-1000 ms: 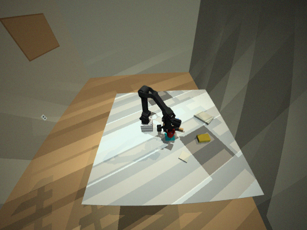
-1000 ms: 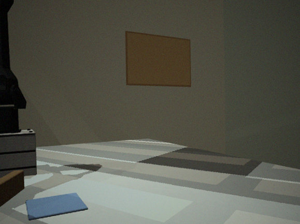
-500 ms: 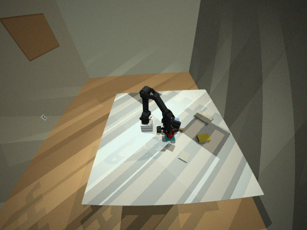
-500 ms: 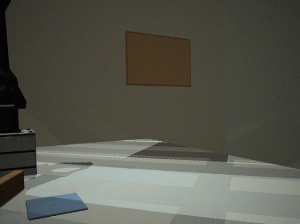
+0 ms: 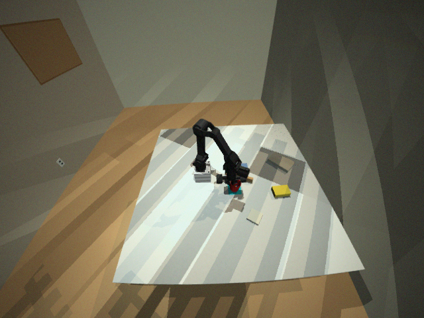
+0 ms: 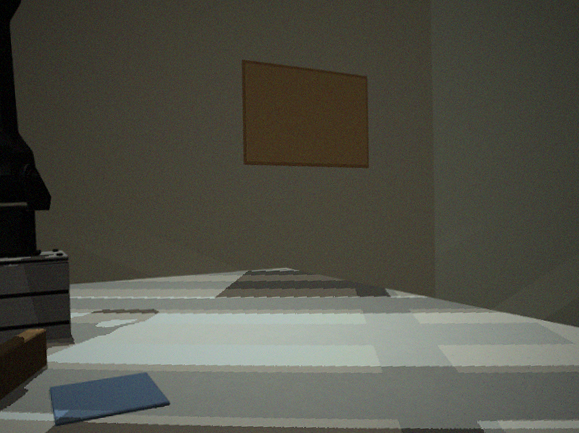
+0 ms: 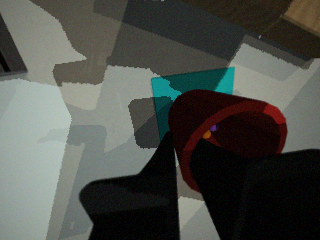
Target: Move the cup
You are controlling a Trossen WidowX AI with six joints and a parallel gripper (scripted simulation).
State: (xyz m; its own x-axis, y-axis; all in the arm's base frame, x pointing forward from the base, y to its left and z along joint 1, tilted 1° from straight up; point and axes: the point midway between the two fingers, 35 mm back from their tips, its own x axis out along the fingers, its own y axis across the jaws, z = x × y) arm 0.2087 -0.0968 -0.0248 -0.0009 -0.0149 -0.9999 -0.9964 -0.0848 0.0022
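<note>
Now: the red cup 3 cm ahead of my gripper tip. Round my gripper tip: wooden block (6 cm ahead, 10 cm to the left, 4 cm below); then blue pad (10 cm ahead, 20 cm to the left, 5 cm below); then teal pad (3 cm ahead, 5 cm below).
</note>
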